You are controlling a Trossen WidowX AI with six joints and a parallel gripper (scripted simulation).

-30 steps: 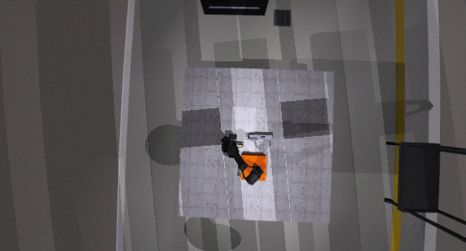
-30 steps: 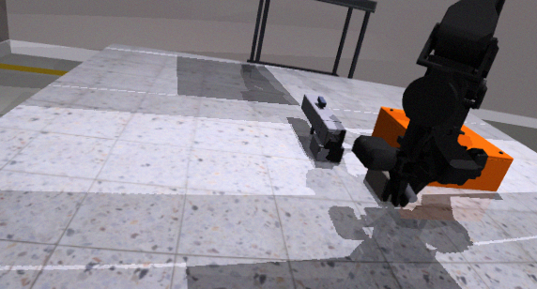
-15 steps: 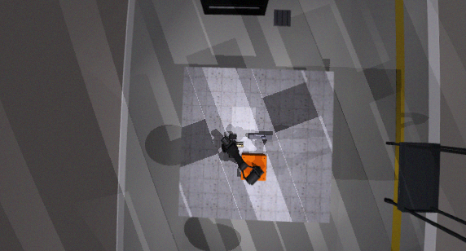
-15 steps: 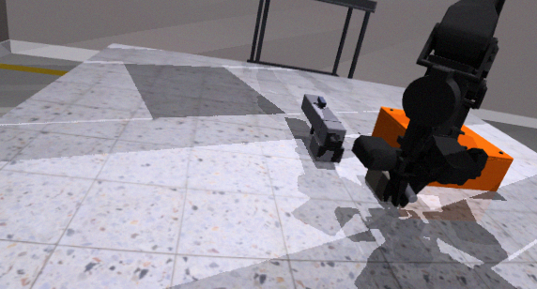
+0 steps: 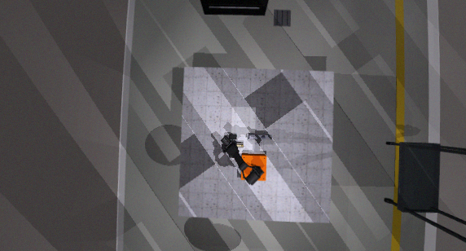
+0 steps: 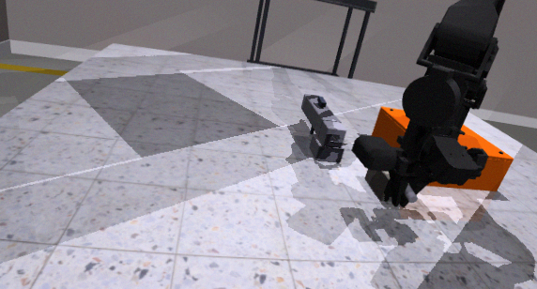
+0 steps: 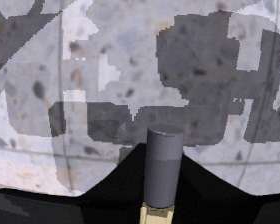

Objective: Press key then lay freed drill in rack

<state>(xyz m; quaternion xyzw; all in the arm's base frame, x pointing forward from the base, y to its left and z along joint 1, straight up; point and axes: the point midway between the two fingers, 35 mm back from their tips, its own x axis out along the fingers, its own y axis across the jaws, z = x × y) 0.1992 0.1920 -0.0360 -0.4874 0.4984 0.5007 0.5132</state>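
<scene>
Now: gripper tip 4 cm to the left of the drill and 4 cm below it. Round my gripper tip: key: 7 cm ahead, 25 cm to the right, 4 cm above; then block housing: 7 cm ahead, 22 cm to the right, 4 cm above; then rack: 5 cm to the right, 1 cm above.
</scene>
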